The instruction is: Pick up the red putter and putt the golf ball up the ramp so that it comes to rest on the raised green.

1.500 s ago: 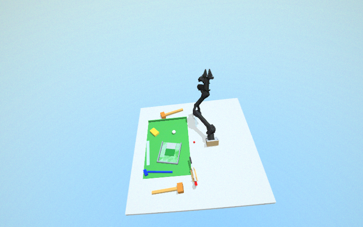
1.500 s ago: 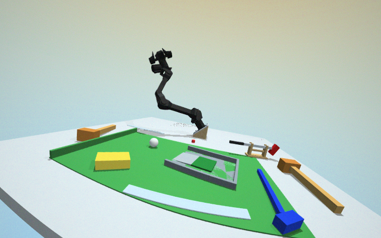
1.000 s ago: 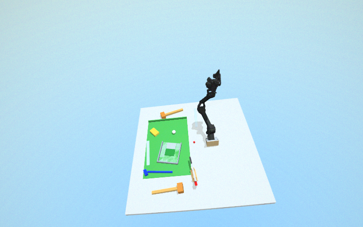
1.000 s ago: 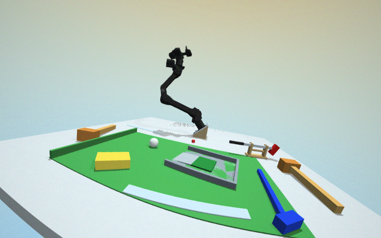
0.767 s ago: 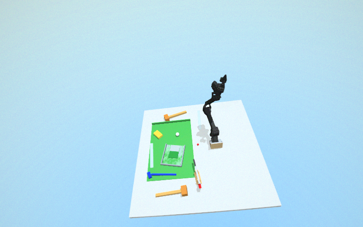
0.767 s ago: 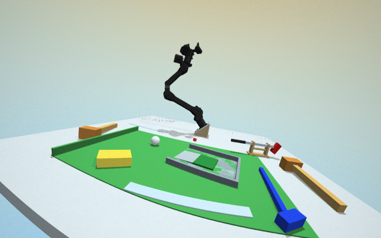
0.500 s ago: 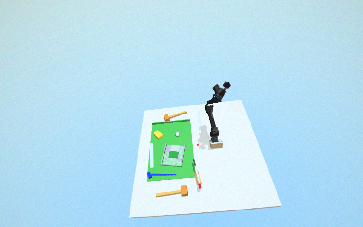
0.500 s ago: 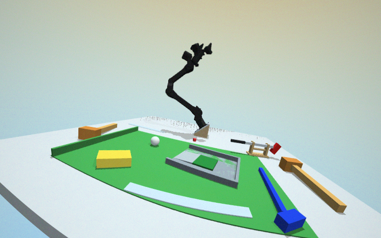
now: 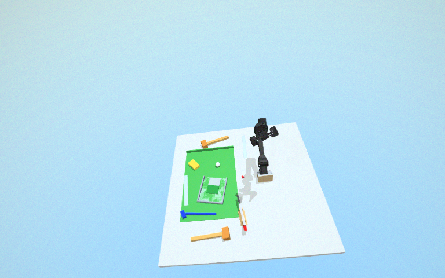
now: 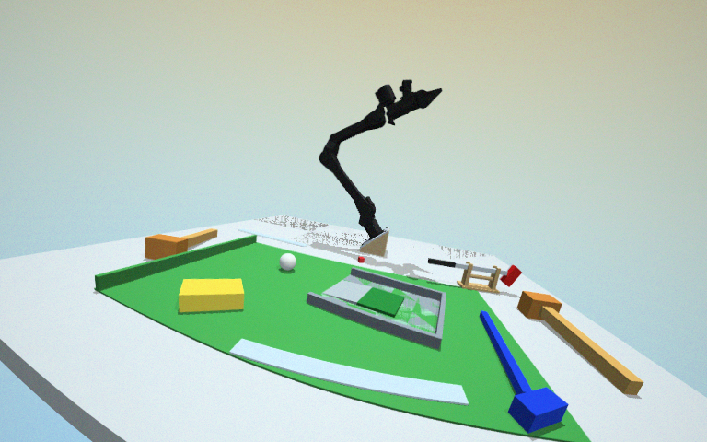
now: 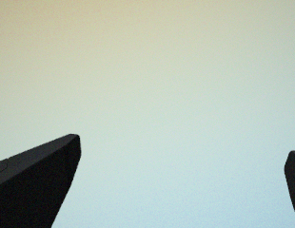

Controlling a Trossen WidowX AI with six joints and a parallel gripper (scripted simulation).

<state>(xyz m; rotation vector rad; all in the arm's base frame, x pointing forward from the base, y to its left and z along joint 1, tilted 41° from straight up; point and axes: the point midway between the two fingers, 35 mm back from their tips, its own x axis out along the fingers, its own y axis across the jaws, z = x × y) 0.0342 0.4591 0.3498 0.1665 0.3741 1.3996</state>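
Right now my gripper tip is 150 mm short of the red cube, 170 mm to the left of it and 640 mm above it. The rest, counted from my gripper tip: wooden stand: 200 mm ahead, 200 mm to the left, 620 mm below; then red putter: 200 mm ahead, 180 mm to the left, 590 mm below; then white golf ball: 360 mm ahead, 330 mm to the right, 630 mm below.
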